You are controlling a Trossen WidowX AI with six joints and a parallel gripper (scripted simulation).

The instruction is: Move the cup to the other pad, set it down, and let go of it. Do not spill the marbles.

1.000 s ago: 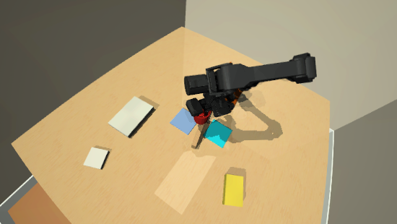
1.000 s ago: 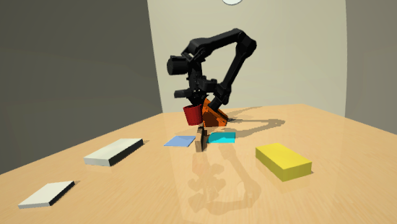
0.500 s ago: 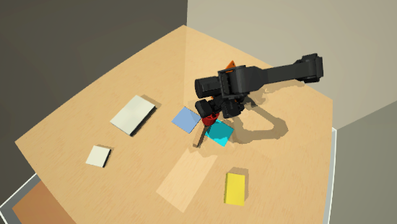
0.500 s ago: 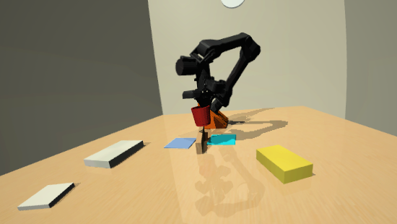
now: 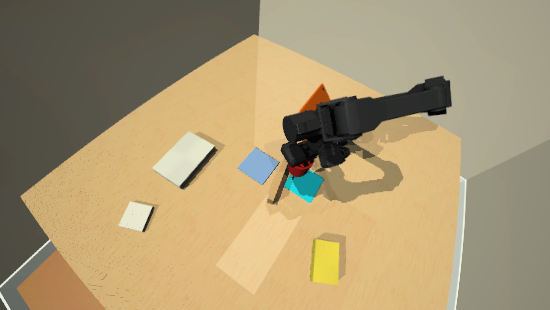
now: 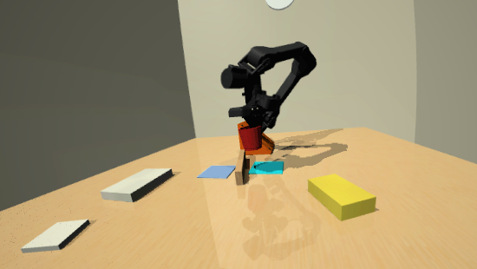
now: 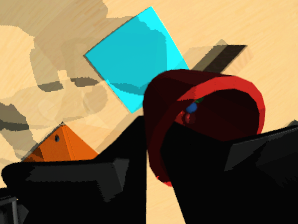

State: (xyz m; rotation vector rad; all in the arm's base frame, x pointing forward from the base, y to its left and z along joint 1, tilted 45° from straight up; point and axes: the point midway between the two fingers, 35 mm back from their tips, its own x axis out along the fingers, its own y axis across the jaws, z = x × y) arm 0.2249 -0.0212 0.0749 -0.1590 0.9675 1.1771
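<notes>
The cyan pad is 120 mm below my gripper tip, 20 mm to the left of it and 20 mm ahead of it. The rest, counted from my gripper tip: light blue pad (140 mm to the right, 120 mm below, 40 mm ahead); red cup (30 mm ahead, 20 mm to the right); thin wooden wall (100 mm below, 60 mm to the right, 30 mm ahead).
</notes>
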